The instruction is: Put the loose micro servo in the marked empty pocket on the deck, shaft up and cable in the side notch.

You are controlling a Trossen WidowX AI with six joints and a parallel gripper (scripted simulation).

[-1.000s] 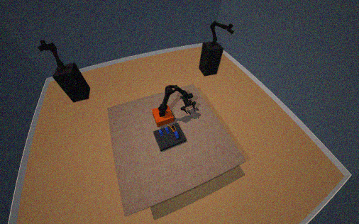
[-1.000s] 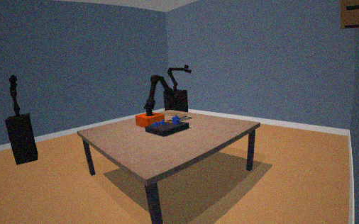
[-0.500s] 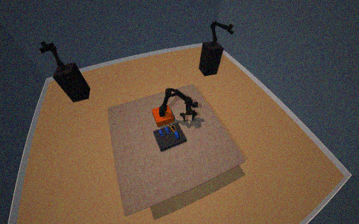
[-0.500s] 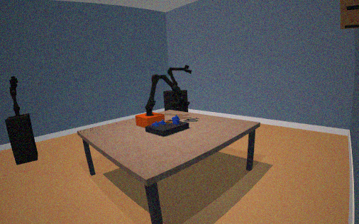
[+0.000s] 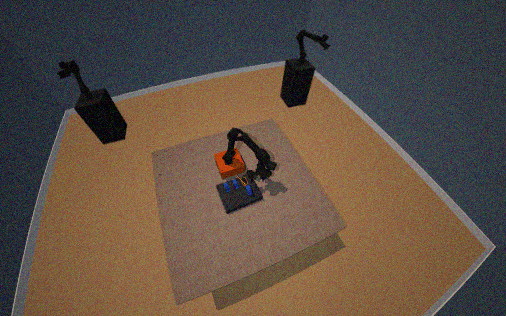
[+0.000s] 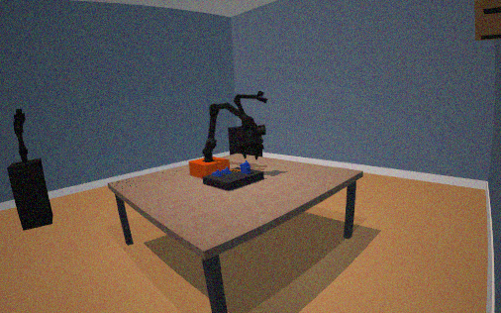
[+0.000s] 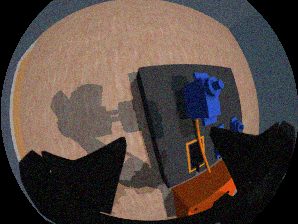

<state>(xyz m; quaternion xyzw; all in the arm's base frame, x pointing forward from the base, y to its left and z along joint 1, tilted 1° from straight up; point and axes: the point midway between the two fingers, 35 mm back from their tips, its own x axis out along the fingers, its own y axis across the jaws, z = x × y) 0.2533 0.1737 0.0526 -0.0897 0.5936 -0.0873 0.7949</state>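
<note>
The deck is 4 cm ahead of my gripper tip, 15 cm to the right of it and 9 cm below it.
</note>
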